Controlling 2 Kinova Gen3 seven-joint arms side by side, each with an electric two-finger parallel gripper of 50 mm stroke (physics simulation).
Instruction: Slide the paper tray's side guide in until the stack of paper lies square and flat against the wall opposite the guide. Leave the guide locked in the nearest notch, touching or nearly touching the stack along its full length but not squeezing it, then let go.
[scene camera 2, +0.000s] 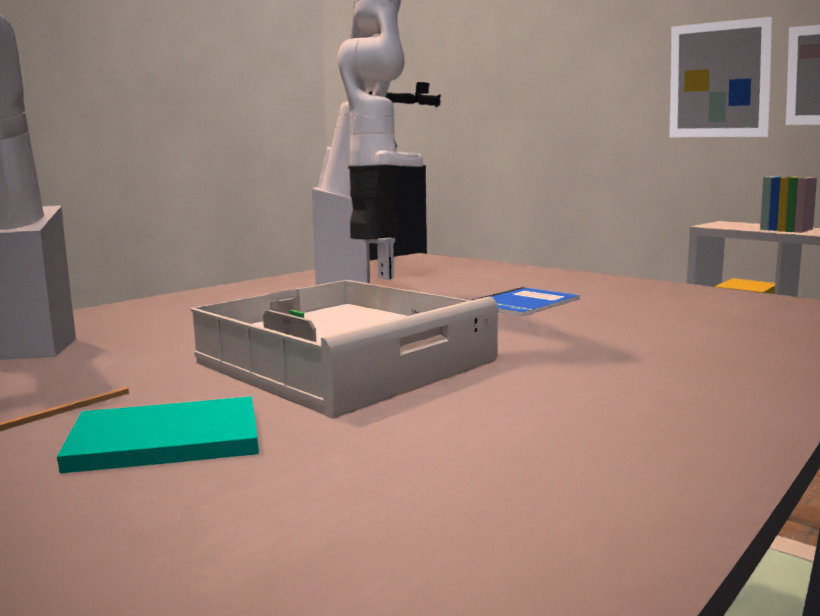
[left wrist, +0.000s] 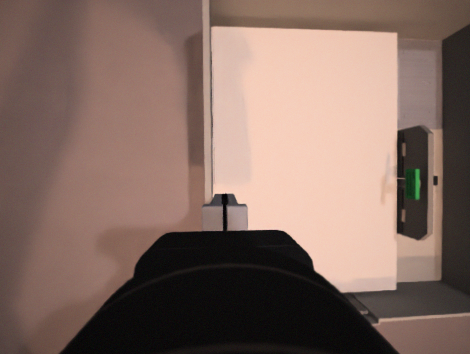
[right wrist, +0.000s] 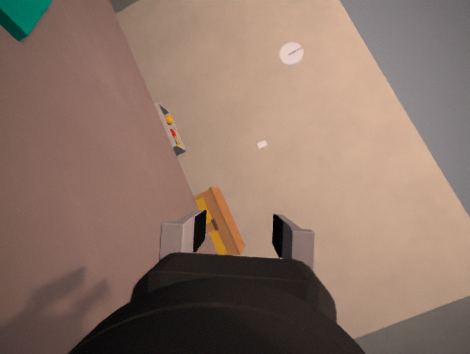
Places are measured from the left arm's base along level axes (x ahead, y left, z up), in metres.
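Pixels of known places: left gripper, fingertip midpoint: (scene camera 2: 386, 278) (left wrist: 224, 206); right gripper, fingertip midpoint: (right wrist: 239, 226); left arm's base at its link origin: (scene camera 2: 340, 193); right arm's base at its link origin: (scene camera 2: 15, 219).
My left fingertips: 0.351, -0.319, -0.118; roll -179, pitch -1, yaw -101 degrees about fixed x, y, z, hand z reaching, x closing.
Observation:
Ahead of a thing's pixels: the offset from my left fingertips to its middle, as dx, dy, dz. "pt": to the spot under its first point.
The grey paper tray {+0.020, -0.142, -0.055} (scene camera 2: 397, 374) (left wrist: 206, 100) stands on the table. The white paper stack {+0.019, -0.099, -0.070} (scene camera 2: 351, 315) (left wrist: 305, 150) lies flat in it, its left edge along the left wall in the left wrist view with a thin dark line between. The side guide {-0.022, -0.196, -0.058} (scene camera 2: 289, 323) (left wrist: 424, 150) with its green tab {pt -0.020, -0.191, -0.023} (scene camera 2: 296, 313) (left wrist: 413, 184) stands at the stack's right edge there, touching or nearly touching; its notch is hidden. My left gripper (scene camera 2: 385, 277) (left wrist: 224, 206) is shut and empty, above the tray's wall side opposite the guide. My right gripper (right wrist: 239, 226) is open and empty, away from the tray.
A green block {+0.038, -0.471, -0.093} (scene camera 2: 159, 431) (right wrist: 22, 15) and a thin orange stick {-0.143, -0.489, -0.098} (scene camera 2: 66, 409) lie on the table, left of the tray in scene camera 2. A blue booklet {+0.069, +0.381, -0.098} (scene camera 2: 536, 300) lies behind the tray. An orange box (right wrist: 227, 222) shows past the table edge in the right wrist view.

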